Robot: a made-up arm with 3 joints. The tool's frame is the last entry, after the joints.
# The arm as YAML. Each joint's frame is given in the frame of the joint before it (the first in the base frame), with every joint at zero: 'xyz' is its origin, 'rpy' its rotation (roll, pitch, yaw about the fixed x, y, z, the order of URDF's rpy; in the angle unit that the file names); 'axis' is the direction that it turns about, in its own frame. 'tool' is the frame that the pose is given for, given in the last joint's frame.
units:
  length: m
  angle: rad
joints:
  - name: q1
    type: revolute
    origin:
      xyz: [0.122, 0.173, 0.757]
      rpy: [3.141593, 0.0, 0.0]
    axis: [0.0, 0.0, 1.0]
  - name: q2
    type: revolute
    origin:
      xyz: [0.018, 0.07, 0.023]
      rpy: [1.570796, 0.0, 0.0]
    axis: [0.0, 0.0, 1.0]
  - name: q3
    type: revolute
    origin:
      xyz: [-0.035, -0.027, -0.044]
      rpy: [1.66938, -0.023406, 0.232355]
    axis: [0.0, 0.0, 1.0]
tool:
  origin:
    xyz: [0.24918, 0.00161, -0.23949]
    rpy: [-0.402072, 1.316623, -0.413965]
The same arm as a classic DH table. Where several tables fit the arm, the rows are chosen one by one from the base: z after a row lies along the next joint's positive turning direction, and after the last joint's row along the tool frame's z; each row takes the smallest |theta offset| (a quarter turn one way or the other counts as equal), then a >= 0, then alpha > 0; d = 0 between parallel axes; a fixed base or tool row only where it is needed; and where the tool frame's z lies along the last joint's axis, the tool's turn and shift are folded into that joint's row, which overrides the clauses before.
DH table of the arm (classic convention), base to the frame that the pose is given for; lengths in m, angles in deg. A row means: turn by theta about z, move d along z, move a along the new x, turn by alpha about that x. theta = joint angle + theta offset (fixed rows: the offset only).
base (fixed): d 0.0000  theta_offset 54.81  a 0.2117  alpha 180.00
q1: d -0.7340  theta_offset 54.81  a 0.0180  alpha 90.00
q2: d -0.1122  theta_offset 13.45  a -0.0403  alpha 95.65
q3: d -0.2805  theta_offset -88.65  a -0.0016  alpha -76.62
tool (fixed): d 0.2561  theta_offset 84.20  a 0.0000  alpha 0.00

